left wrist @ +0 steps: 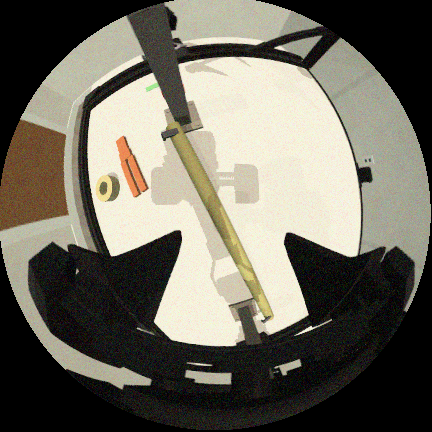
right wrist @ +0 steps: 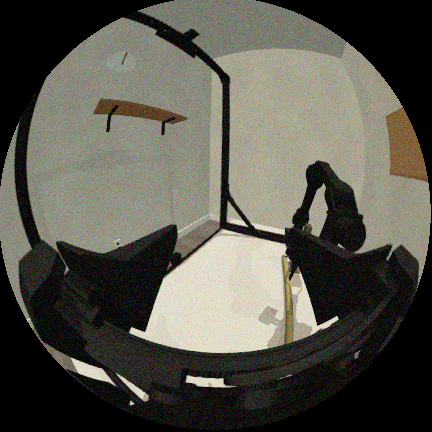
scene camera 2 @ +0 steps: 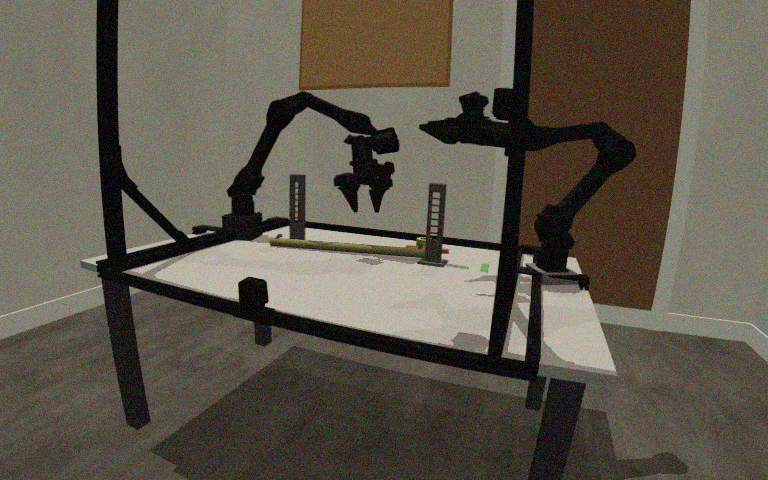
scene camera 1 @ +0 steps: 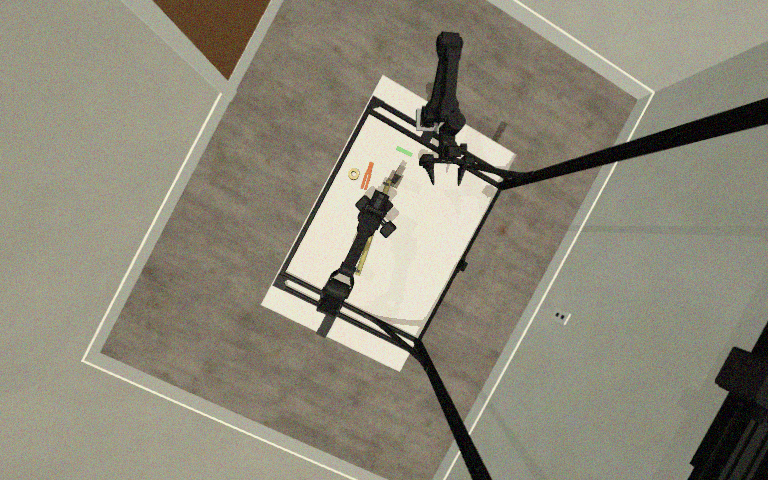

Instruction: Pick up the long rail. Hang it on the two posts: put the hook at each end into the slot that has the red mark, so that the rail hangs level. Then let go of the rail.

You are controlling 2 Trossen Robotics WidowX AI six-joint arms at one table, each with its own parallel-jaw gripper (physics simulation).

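Pixels of known places: left gripper, fingertip midpoint: (left wrist: 234, 237) (right wrist: 301, 286) (scene camera 2: 366, 212); right gripper, fingertip midpoint: (right wrist: 235, 231) (scene camera 2: 423, 125) (scene camera 1: 446, 185); left arm's base at its link origin: (scene camera 2: 242, 214); right arm's base at its link origin: (scene camera 2: 551, 268) (scene camera 1: 427, 119).
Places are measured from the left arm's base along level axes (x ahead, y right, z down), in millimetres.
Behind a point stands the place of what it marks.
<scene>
The long olive rail (scene camera 1: 364, 257) {y 111, x 227, z 50 mm} (scene camera 2: 345, 247) {y 136, x 373, z 57 mm} (left wrist: 215, 210) {y 132, x 445, z 47 mm} (right wrist: 288, 310) {y 139, x 452, z 48 mm} lies on the table between the two posts, with a dark hook at each end. In scene camera 2 the left post (scene camera 2: 297, 230) {y 70, x 212, z 29 mm} and the right post (scene camera 2: 434, 249) {y 190, x 620, z 35 mm} stand upright, each with a column of slots and a red mark low down; no hook sits in a marked slot. In the left wrist view the rail's far end is by the foot of the far post (left wrist: 160, 55) {y 171, x 600, z -78 mm}. My left gripper (scene camera 2: 365, 210) {y 134, x 430, z -46 mm} (left wrist: 234, 237) {y 134, x 430, z -46 mm} is open and empty, pointing down above the rail. My right gripper (scene camera 1: 446, 182) {y 332, x 572, z -275 mm} (right wrist: 235, 231) {y 332, x 572, z -275 mm} is open and empty, raised and level, right of the posts.
Orange pieces (scene camera 1: 367, 176) {y 43, x 601, z 65 mm} (left wrist: 132, 172) {y 49, x 580, z 64 mm} and a yellow ring (scene camera 1: 348, 174) {y -39, x 589, z 50 mm} (left wrist: 114, 189) {y 0, x 579, z 60 mm} lie beside the rail, towards the table's far edge in scene camera 2. A green strip (scene camera 1: 403, 151) {y 190, x 756, z 74 mm} (scene camera 2: 484, 267) {y 196, x 757, z 75 mm} (left wrist: 152, 87) {y 170, x 757, z 75 mm} lies beyond the right post. A black frame (scene camera 2: 362, 336) {y 651, x 492, z 82 mm} borders the table.
</scene>
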